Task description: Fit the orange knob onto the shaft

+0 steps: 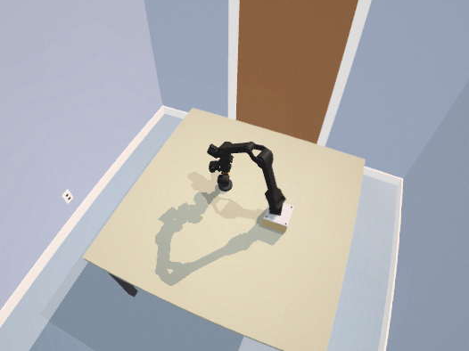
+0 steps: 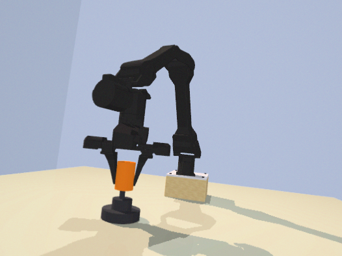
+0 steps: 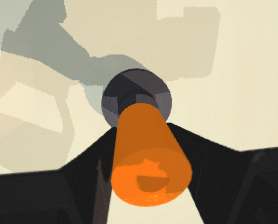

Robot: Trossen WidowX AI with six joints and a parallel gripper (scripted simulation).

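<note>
The orange knob lies 2 cm above my gripper tip. The rest, counted from my gripper tip: dark round pedestal (4 cm below).
</note>
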